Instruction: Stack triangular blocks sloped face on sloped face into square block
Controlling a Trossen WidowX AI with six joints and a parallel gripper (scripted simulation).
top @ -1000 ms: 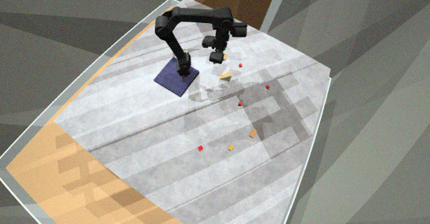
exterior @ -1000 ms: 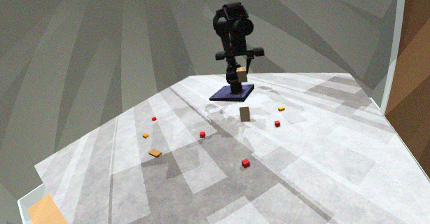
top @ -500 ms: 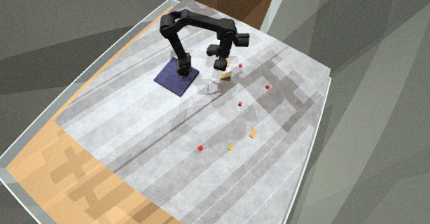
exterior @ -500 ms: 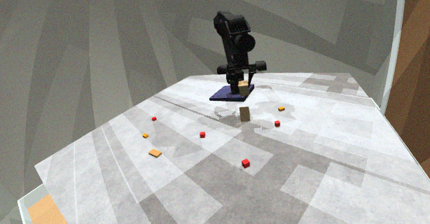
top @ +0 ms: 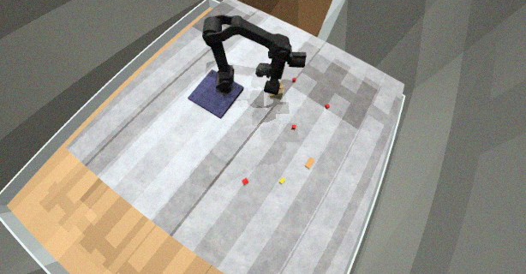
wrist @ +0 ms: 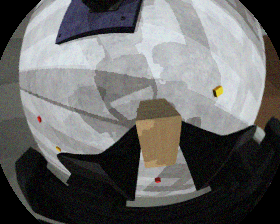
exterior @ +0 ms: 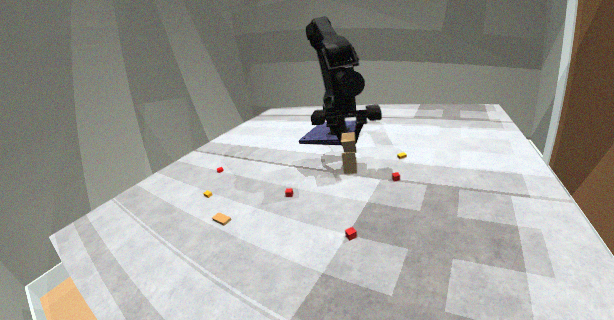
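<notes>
Now: the tan triangular block 1 cm above my gripper tip. The rest, counted from my gripper tip: flat tan tile (36 cm ahead, 15 cm to the right, 6 cm below).
</notes>
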